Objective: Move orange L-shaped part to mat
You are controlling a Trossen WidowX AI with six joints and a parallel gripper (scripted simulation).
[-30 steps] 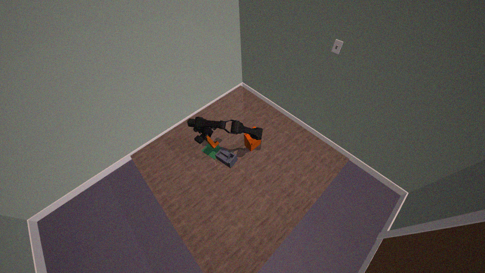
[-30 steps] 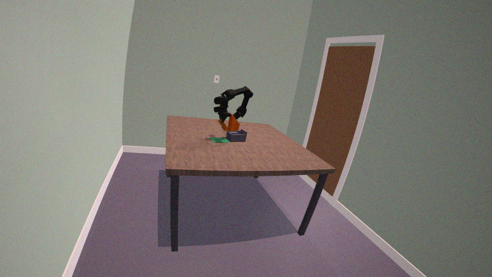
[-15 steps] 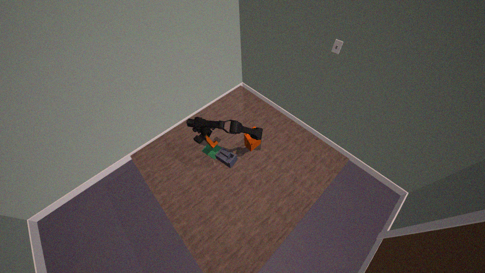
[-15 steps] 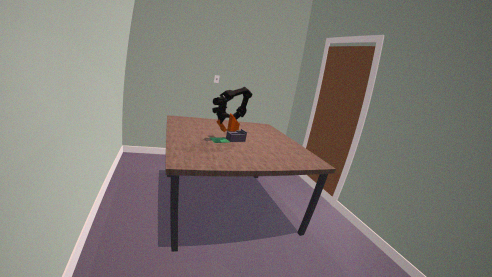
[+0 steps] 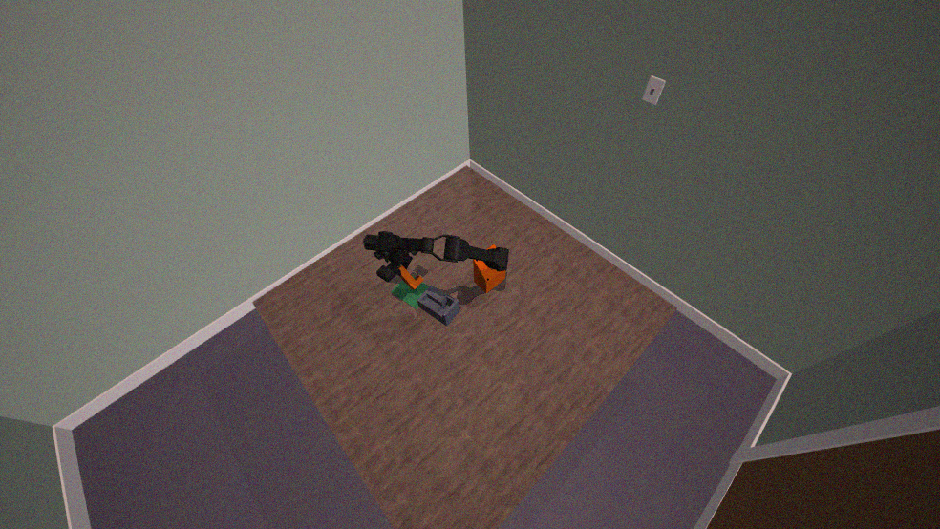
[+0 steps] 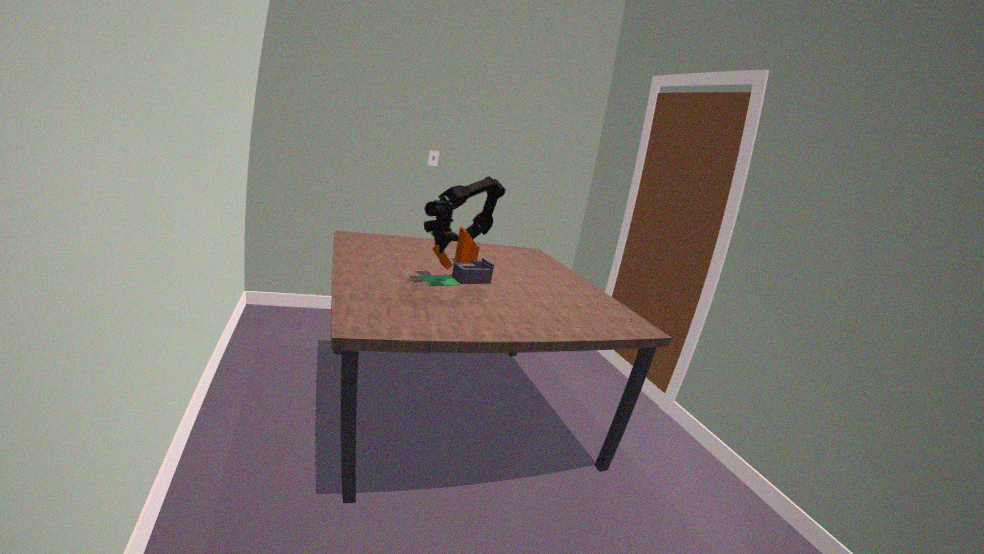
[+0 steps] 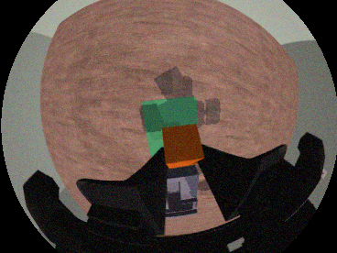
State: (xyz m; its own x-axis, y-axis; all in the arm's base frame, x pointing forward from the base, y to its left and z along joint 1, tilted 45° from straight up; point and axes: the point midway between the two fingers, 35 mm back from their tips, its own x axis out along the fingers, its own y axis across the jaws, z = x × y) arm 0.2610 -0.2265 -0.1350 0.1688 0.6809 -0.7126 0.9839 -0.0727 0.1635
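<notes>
The green mat is 14 cm below my gripper tip and 2 cm to the left of it. The rest, counted from my gripper tip: orange L-shaped part (3 cm to the left, 3 cm below, 2 cm behind).
</notes>
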